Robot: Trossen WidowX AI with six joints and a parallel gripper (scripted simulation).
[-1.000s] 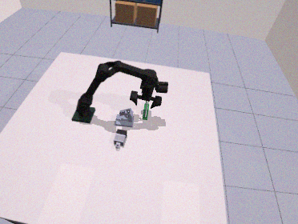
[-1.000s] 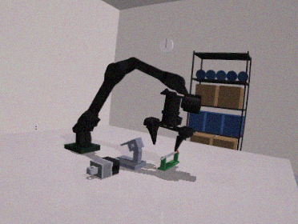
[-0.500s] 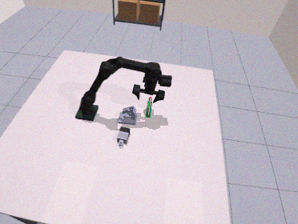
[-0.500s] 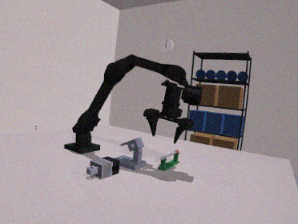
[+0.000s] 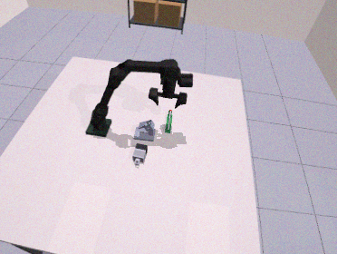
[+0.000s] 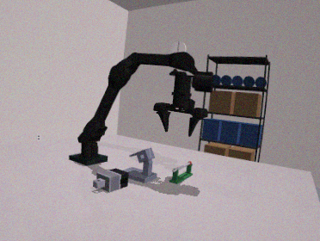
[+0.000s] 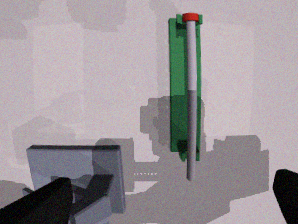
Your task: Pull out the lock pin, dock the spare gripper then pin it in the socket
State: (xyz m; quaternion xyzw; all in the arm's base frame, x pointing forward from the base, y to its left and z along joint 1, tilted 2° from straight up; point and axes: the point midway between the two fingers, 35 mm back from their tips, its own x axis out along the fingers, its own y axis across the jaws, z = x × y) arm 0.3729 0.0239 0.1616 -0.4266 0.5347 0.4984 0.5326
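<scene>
My gripper tip is 21 cm to the left of the spare gripper, 14 cm above it and 13 cm past it. The rest, counted from my gripper tip: grey mount 11 cm below, 10 cm behind, 6 cm to the right; then green cradle 14 cm below, 3 cm ahead, 2 cm to the left.
</scene>
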